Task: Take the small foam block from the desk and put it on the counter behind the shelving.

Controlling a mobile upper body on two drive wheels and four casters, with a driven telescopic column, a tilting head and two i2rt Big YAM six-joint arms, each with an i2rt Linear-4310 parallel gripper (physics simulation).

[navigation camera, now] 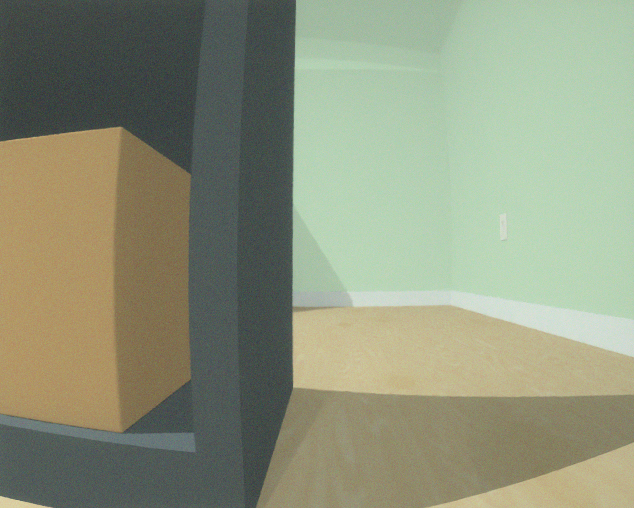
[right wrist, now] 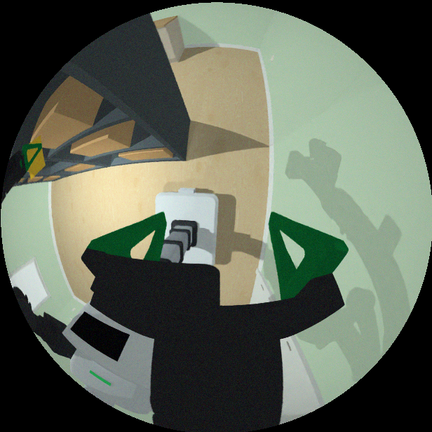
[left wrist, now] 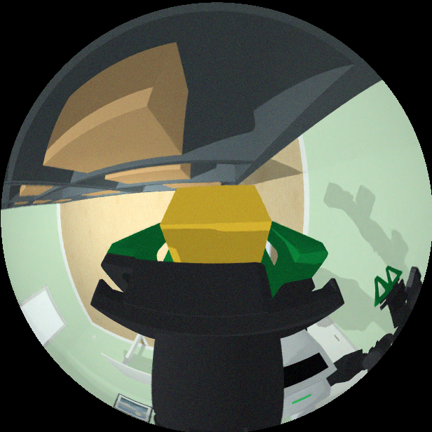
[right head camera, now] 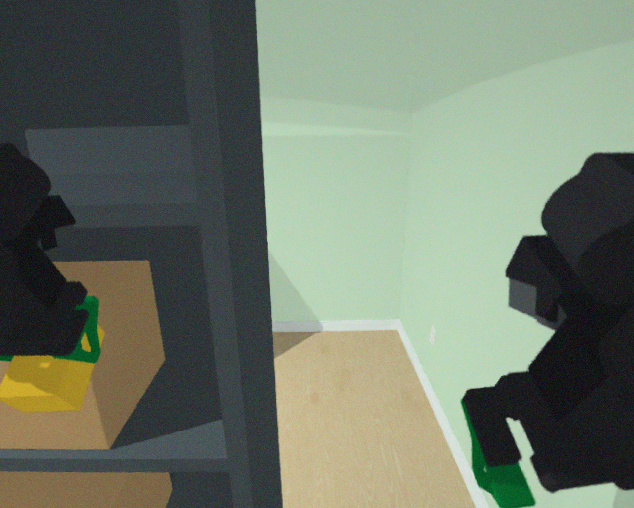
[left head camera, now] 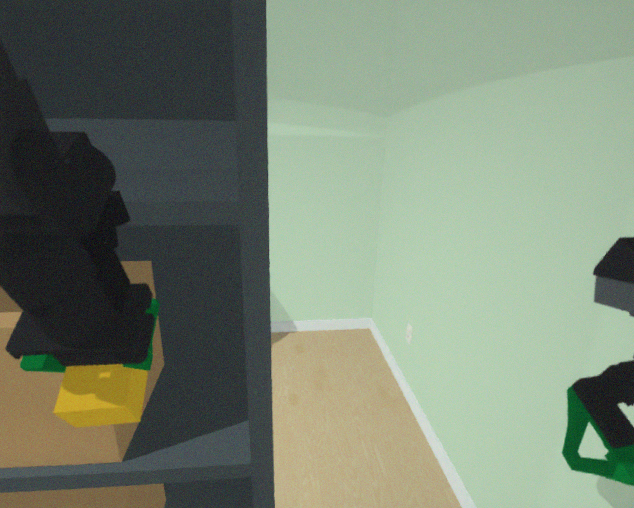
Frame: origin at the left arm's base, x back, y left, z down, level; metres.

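Seen in the pictures: left gripper, fingertip midpoint: (right head camera: 71, 357) (left head camera: 119, 365); right gripper, fingertip midpoint: (right head camera: 536, 469) (left head camera: 615, 450).
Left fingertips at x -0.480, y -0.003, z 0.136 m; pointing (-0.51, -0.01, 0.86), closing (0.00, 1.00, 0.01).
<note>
Offsets run from my left fingertips to a thing's top centre. Level surfaces: height alone.
The small foam block @[dz -0.055, dx +0.024, dy +0.000 m] (left head camera: 100, 396) (right head camera: 50, 386) (left wrist: 215, 245) (right wrist: 38, 162) is yellow. My left gripper (left head camera: 95, 368) (left wrist: 216, 217) is shut on it, with a green finger at each side, and holds it up in front of a cardboard box on the dark shelving (left head camera: 256, 264) (right head camera: 240, 264) (right wrist: 165, 85) (navigation camera: 264, 211). My right gripper (right wrist: 217, 217) is open and empty, to the right of the shelving. A pale unit with a wooden top (right wrist: 171, 40) stands past the shelving's end in the right wrist view; it may be the counter. The desk does not show.
Cardboard boxes @[dz +0.039, dx -0.310, dy +0.325 m] (left head camera: 31, 423) (right head camera: 132, 317) (left wrist: 125, 135) (navigation camera: 58, 264) stand on the shelves. The shelving's end panel is close at the left. Wooden floor @[dz +1.299 m] (left head camera: 338, 412) (navigation camera: 396, 349) runs between it and the green wall (left head camera: 502, 211) (navigation camera: 555, 158). My white base (right wrist: 165, 200) shows below the right gripper.
</note>
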